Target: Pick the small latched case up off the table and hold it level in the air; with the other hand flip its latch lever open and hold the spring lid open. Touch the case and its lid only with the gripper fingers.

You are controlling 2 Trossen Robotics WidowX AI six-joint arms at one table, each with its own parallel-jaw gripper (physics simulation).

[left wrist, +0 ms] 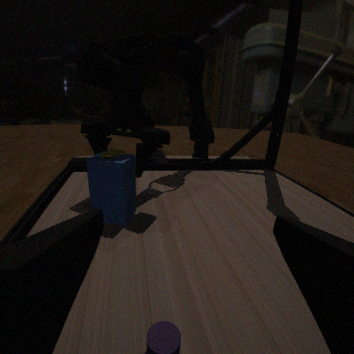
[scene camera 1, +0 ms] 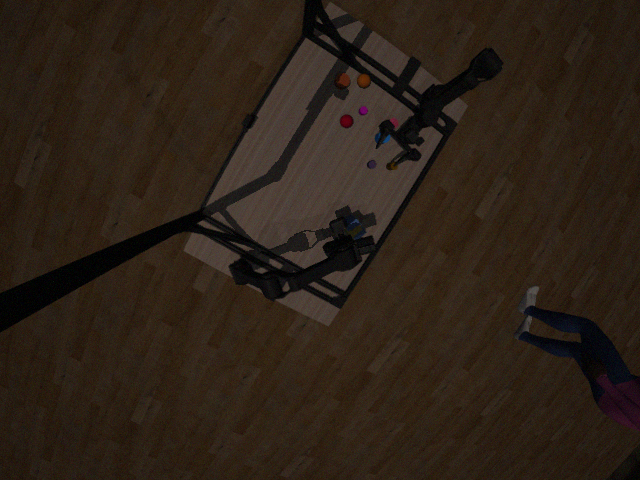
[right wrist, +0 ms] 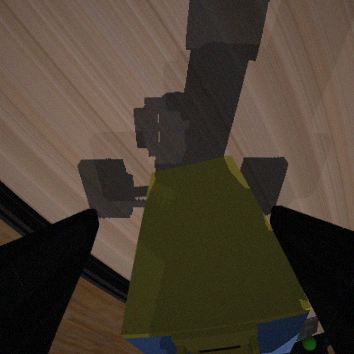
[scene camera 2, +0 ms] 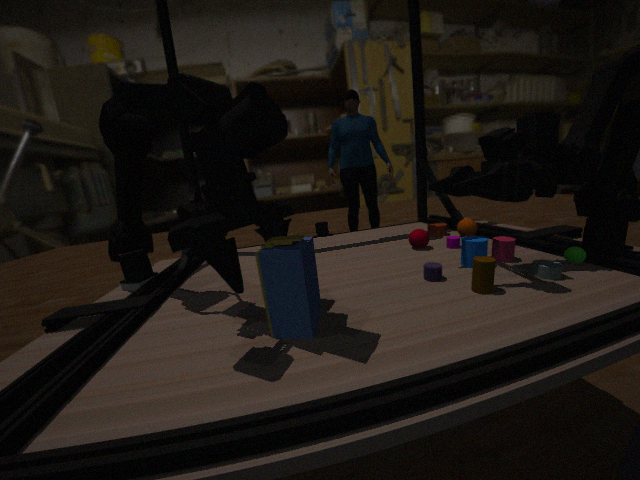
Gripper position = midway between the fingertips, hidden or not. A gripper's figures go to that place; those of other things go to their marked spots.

My left gripper [scene camera 2: 439, 187] is 48 cm from the lens. My right gripper [scene camera 2: 262, 278] is 35 cm from the lens. A blue case [scene camera 2: 287, 269] is 29 cm from the lens. A brown cylinder [scene camera 2: 483, 271] is 44 cm from the lens. The marked spots on the blue case and the brown cylinder are 31 cm apart.
